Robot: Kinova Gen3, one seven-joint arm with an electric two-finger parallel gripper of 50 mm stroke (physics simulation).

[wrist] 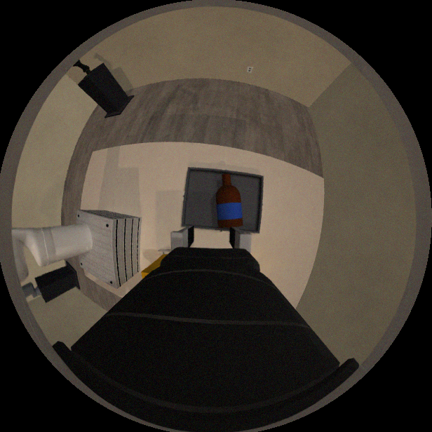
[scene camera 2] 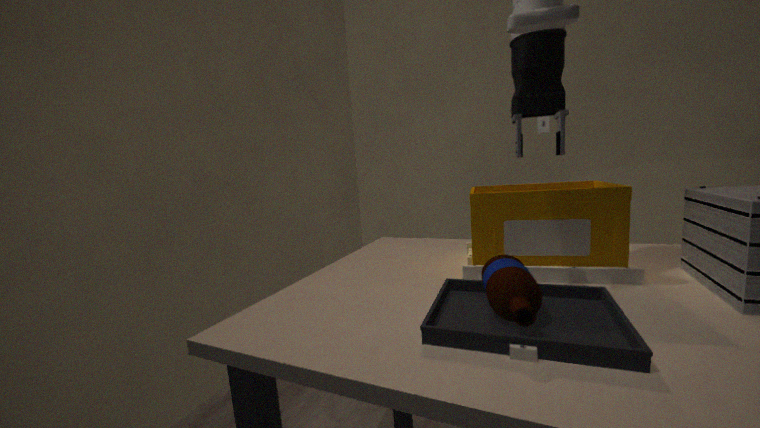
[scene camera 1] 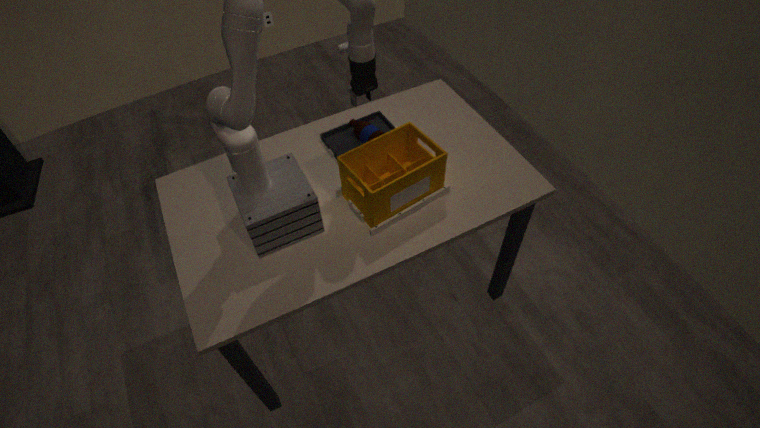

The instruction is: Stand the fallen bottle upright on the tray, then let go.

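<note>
A brown bottle (scene camera 2: pixel 513 293) is visible. My gripper (scene camera 2: pixel 539 156) is visible as well; it appears also at (scene camera 1: pixel 361 102) and (wrist: pixel 211 233).
</note>
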